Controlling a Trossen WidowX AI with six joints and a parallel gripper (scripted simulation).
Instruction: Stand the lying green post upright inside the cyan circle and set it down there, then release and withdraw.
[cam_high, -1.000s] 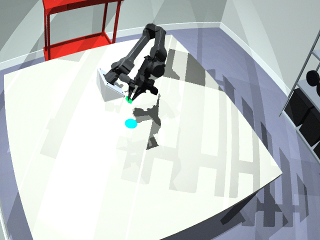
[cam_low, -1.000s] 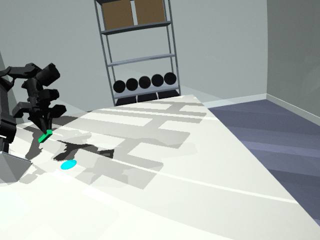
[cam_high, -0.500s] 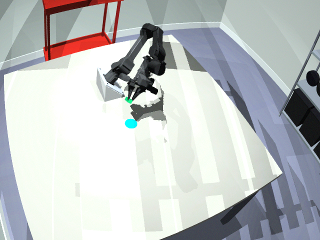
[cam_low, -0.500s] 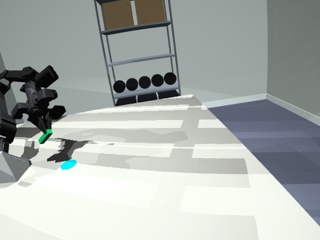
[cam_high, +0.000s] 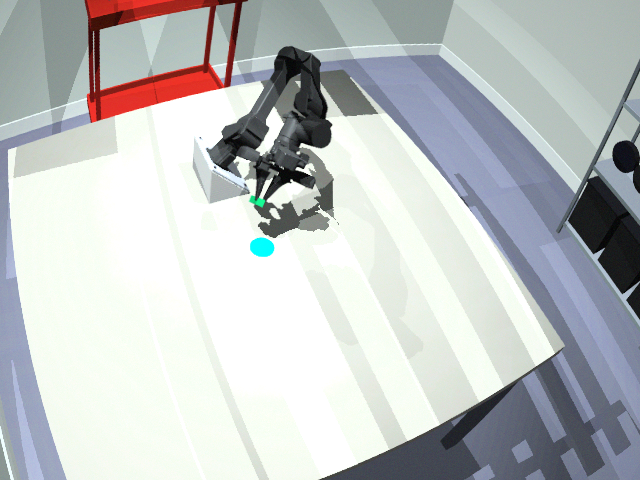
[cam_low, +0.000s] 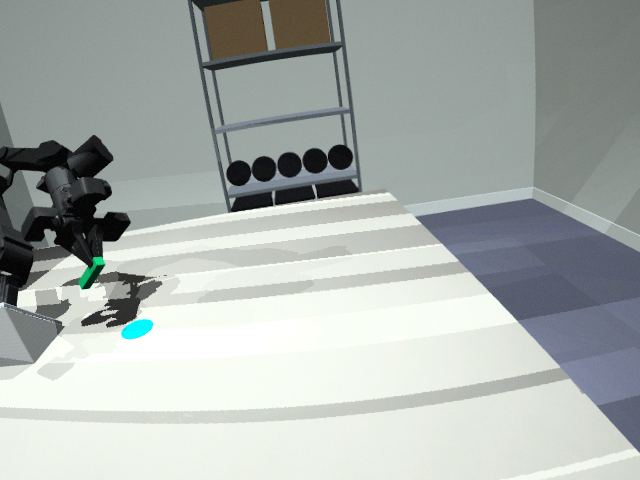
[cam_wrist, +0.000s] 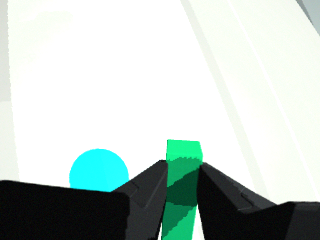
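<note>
The cyan circle lies 20 mm ahead of my gripper tip, 10 mm to the left of it and 140 mm below it. Round my gripper tip: green post 20 mm behind, 10 mm below.
</note>
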